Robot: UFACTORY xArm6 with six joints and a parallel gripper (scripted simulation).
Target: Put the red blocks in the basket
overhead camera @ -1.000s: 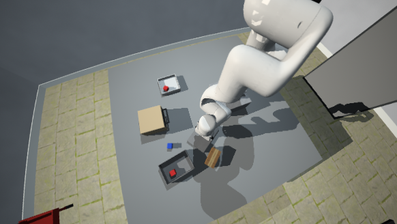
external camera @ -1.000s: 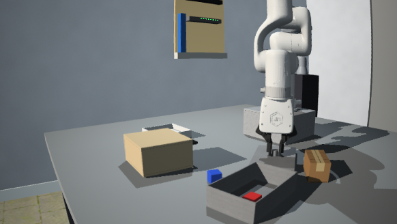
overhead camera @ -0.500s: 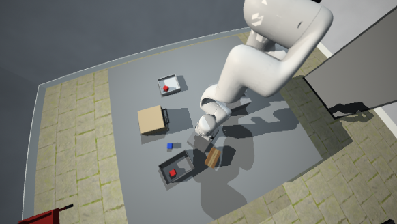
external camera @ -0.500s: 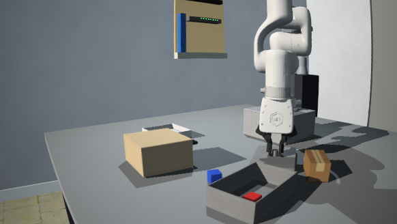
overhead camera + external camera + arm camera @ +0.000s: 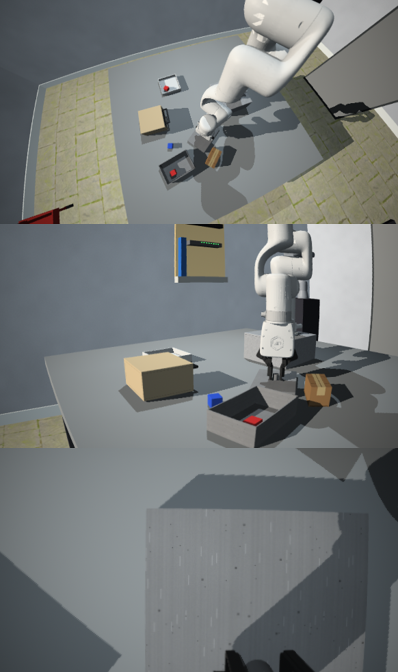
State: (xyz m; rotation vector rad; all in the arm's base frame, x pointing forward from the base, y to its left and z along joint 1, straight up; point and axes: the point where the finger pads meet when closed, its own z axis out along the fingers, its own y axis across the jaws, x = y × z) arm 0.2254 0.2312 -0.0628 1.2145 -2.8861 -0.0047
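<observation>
Right now my hand is 30 mm above the knobbed lid. The rest, counted from my hand: blue block 220 mm ahead, 40 mm to the left, 30 mm below; then green block 130 mm to the left, 40 mm behind, 30 mm below; then cardboard box 150 mm to the left, 30 mm behind, 10 mm below.
</observation>
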